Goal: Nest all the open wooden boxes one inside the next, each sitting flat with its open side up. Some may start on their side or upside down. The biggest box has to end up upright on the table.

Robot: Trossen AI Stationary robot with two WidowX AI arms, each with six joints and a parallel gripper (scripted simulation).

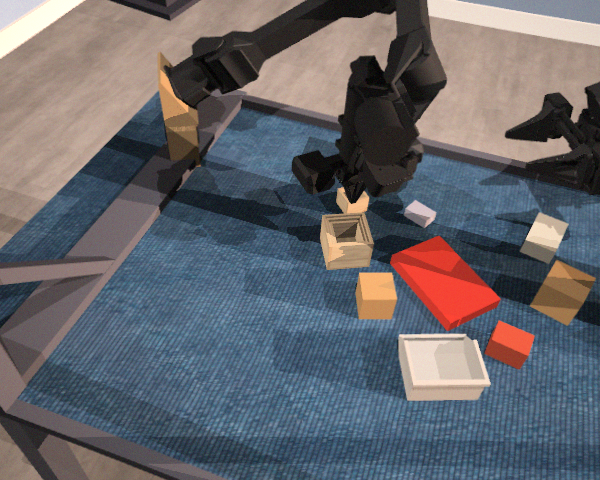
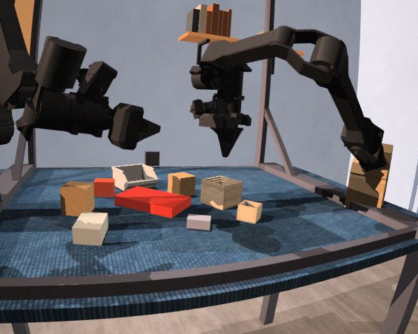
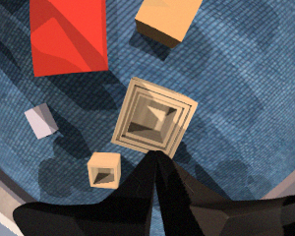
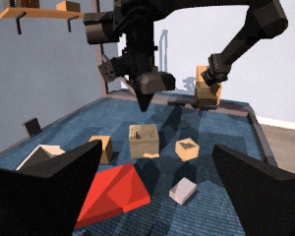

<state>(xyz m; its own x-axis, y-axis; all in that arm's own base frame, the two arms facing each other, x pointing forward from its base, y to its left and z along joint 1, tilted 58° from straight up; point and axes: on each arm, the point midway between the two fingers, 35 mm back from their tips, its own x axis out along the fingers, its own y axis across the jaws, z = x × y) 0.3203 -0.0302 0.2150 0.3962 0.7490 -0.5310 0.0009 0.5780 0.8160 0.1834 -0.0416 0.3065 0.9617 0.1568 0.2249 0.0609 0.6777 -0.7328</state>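
Now: the red cube 22 cm behind my right hand, 18 cm below it and 7 cm to the right of it. Round my right hand: beige block 18 cm below, 7 cm to the right, 2 cm ahead; then flat red block 19 cm below, 15 cm behind, 5 cm to the left; then lavender block 19 cm below, 14 cm to the left, 2 cm behind.
Now: the lavender block 140 mm ahead of my left hand, 80 mm to the right of it and 140 mm below it. The rest, counted from my left hand: beige block: 180 mm ahead, 290 mm to the right, 130 mm below; flat red block: 10 mm ahead, 170 mm to the right, 140 mm below; red cube: 60 mm behind, 280 mm to the right, 130 mm below.
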